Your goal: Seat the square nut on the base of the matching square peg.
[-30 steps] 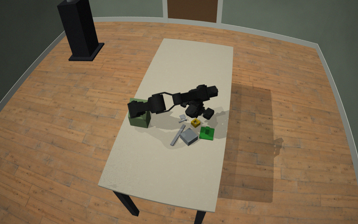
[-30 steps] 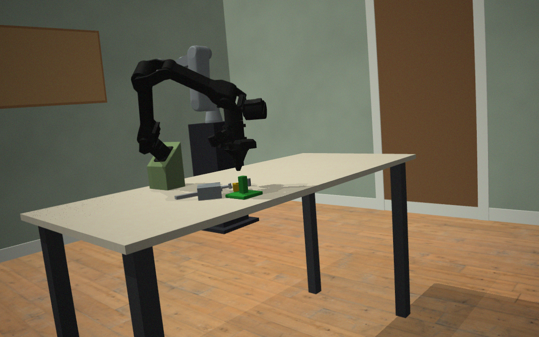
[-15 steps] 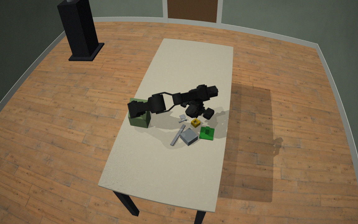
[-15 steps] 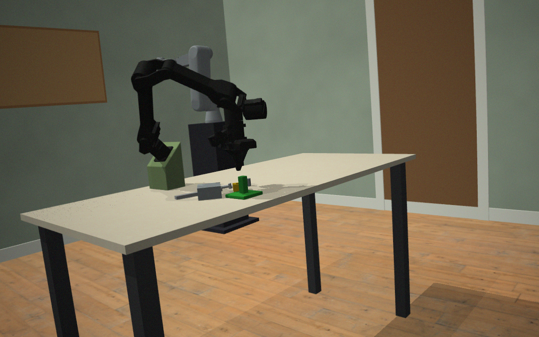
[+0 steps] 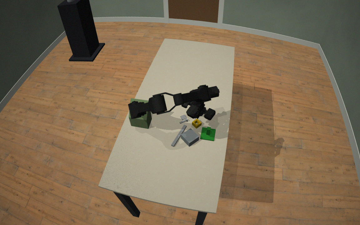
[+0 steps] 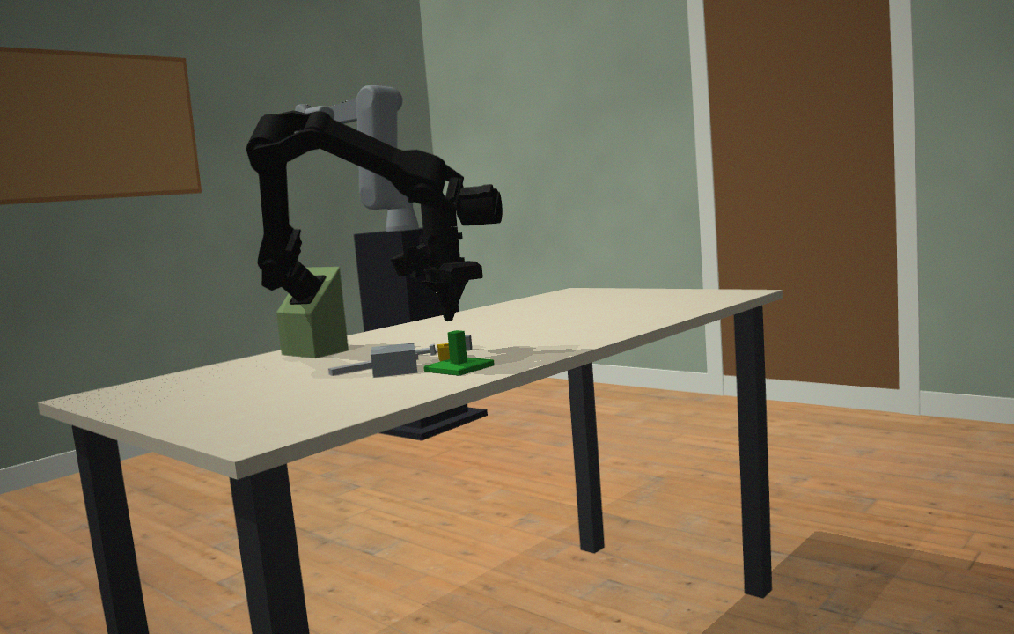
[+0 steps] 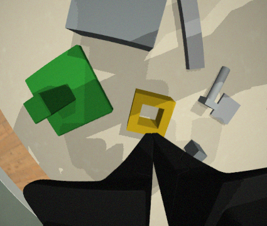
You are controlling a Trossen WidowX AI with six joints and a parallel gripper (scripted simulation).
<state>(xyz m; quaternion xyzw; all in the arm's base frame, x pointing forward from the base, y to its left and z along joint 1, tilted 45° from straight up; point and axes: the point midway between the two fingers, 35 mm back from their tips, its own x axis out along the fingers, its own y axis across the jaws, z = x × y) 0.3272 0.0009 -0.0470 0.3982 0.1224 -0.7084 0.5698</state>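
Now: the bolt 90 mm below my hand, 80 mm behind it and 20 mm to the left of it. Also, from my hand: grey bar 90 mm to the right, 90 mm below, 90 mm behind; then grey block 110 mm to the right, 80 mm below, 30 mm behind; then grey cube 90 mm below, 70 mm to the left, 30 mm behind.
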